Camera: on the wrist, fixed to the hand. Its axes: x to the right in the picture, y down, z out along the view.
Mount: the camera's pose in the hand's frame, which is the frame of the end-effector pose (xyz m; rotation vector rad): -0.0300 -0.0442 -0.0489 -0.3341 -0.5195 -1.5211
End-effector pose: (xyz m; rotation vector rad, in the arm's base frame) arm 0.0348 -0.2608 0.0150 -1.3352 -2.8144 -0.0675
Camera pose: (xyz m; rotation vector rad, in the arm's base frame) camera 0.0198 -0.3144 0.0613 -0.8407 2.4303 0.1577
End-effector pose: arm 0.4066 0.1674 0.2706 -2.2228 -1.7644 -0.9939
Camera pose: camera 0.3436 0.1326 0.2788 0.4810 2.1664 0.4675
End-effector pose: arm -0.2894 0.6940 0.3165 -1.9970 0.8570 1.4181
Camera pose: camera -0.2336 0.6925 0.3626 -1.5427 -1.0296 0.9525
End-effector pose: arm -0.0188 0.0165 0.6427 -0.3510 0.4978 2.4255
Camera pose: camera 0.0382 0.0118 0.5983 -0.1104 -0.3597 0.9916
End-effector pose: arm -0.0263 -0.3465 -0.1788 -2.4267 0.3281 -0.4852
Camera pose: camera -0.0688 -0.3285 -0.1230 2.4946 1.8211 0.3373
